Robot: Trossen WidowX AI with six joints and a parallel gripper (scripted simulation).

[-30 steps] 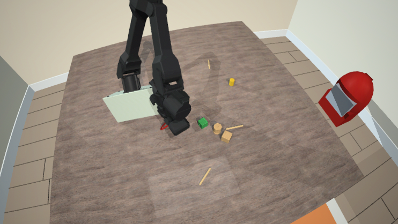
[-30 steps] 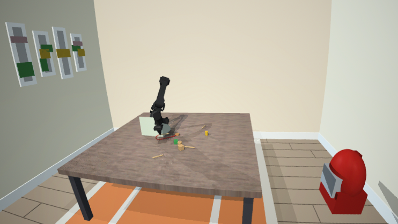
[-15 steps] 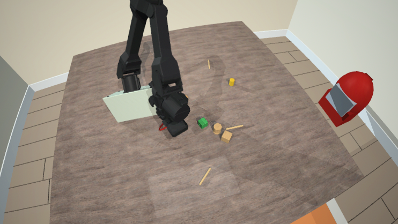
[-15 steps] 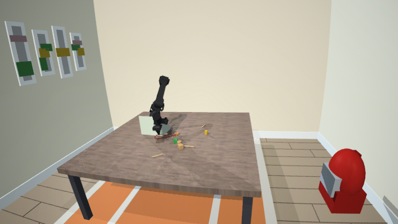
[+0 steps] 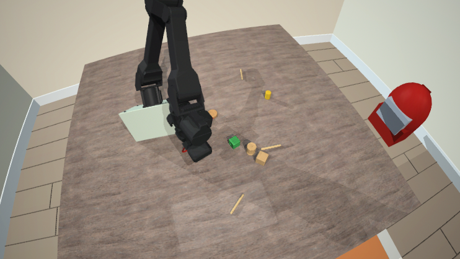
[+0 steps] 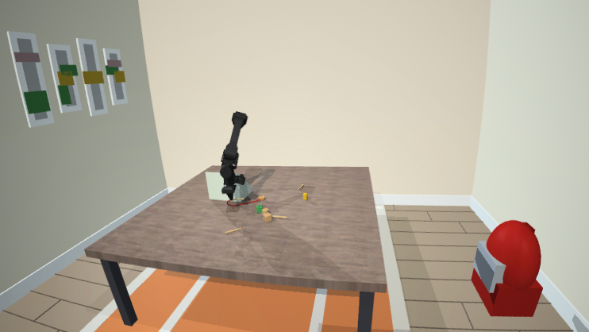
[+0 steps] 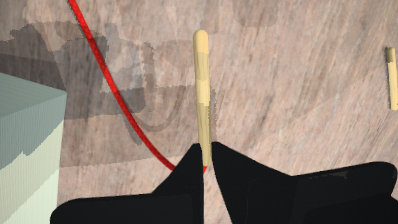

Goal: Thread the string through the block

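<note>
The green block lies 150 mm ahead of my gripper tip, 10 mm to the left of it and 50 mm below it. From my gripper tip the other things lie so: wooden cylinder 200 mm ahead, 40 mm to the right, 40 mm below; round wooden button 110 mm ahead, 160 mm to the left, 60 mm below; thin wooden stick 10 mm ahead.
</note>
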